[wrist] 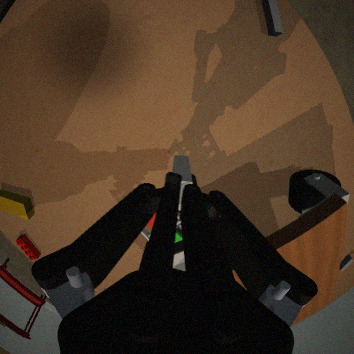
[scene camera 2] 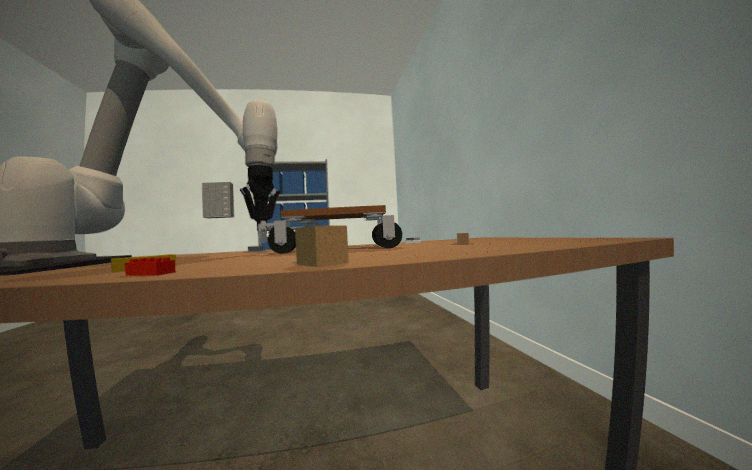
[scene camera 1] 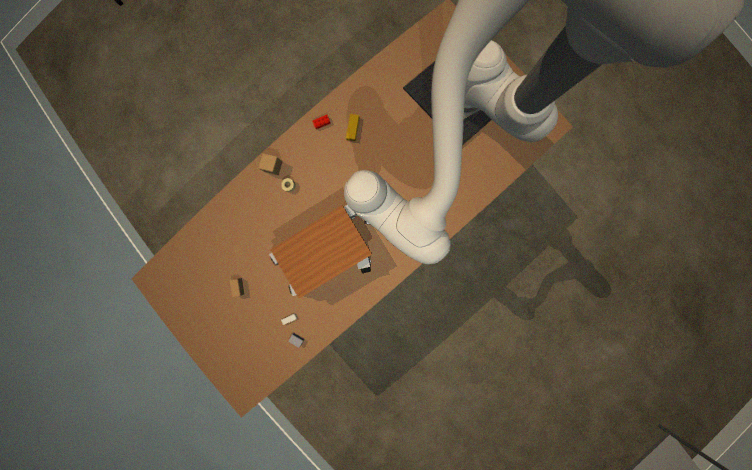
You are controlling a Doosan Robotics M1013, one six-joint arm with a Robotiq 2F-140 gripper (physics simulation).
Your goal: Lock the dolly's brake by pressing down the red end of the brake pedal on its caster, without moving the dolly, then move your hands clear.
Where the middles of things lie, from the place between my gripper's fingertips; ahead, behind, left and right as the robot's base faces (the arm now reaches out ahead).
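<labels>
There is a red brick (scene camera 2: 144, 266) 42 cm to the right of my hand and 2 cm below it. The wooden cube (scene camera 2: 316, 246) is 36 cm to the right of my hand, 26 cm ahead of it and 1 cm below it, while the dolly (scene camera 1: 331, 245) stands 21 cm ahead of my hand, 6 cm to the left of it and 3 cm above it. That leaves the brake caster (scene camera 2: 279, 226), 8 cm ahead of my hand, 4 cm to the right of it and 2 cm above it. Going by their middles, the caster is the nearest to my hand of the things named here.
</labels>
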